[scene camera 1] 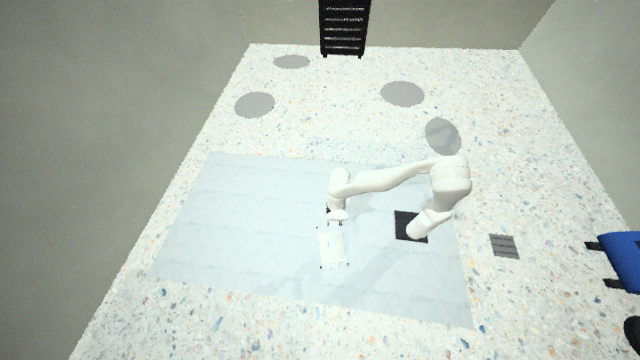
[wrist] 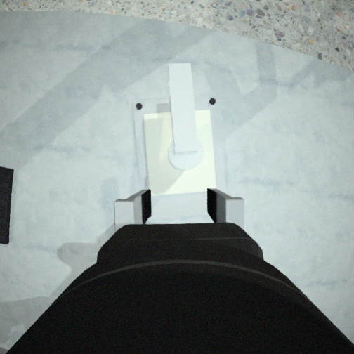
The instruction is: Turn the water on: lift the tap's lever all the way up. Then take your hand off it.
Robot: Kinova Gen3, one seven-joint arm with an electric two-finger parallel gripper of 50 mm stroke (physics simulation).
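Pixels of known places: gripper, fingertip midpoint: (scene camera 1: 334,223); arm's base, origin of the base link: (scene camera 1: 414,231).
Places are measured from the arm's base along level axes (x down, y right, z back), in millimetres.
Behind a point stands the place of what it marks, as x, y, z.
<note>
The tap's white lever (wrist: 182,107) is a long flat bar running from the round tap body (wrist: 185,159) toward the top of the wrist view. A small grey end of the spout (wrist: 163,107) shows beside it. The tap stands over a cream rectangle (scene camera 1: 341,250) @(-3, -204, -375) (wrist: 202,177); in the scene view the tap is small and washed out. From above, the lever's tilt cannot be told. My gripper (scene camera 1: 334,223) @(-216, -136, -435) (wrist: 178,200) is open and empty. In the wrist view its fingers lie below the tap body, on the side away from the lever's free end, and do not touch the lever.
Dark corner dots (wrist: 139,106) (wrist: 212,101) mark the tap's base plate. The arm's base stands on a black square (scene camera 1: 403,225) @(0, 18, -60) (wrist: 5,205) on the pale blue top (scene camera 1: 225,215) @(12, -171, -1110). A blue chair (scene camera 1: 622,260) stands at the right, and a black rack (scene camera 1: 322,30) at the back.
</note>
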